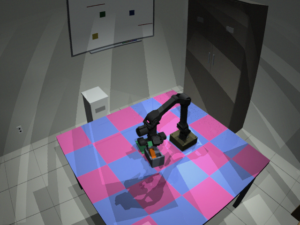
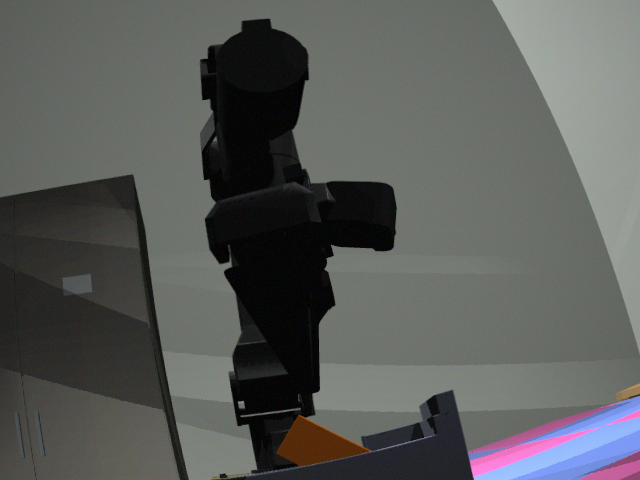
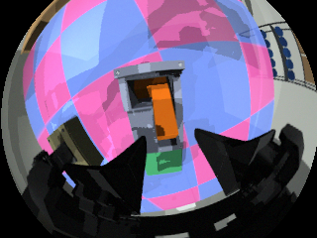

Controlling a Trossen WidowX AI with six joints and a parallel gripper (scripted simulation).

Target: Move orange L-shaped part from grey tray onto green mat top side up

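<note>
The orange L-shaped part lies 10 mm behind my gripper tip, 40 mm to the left of it and 70 mm below it. Round my gripper tip: green mat (60 mm behind, 130 mm to the right, 130 mm below).
</note>
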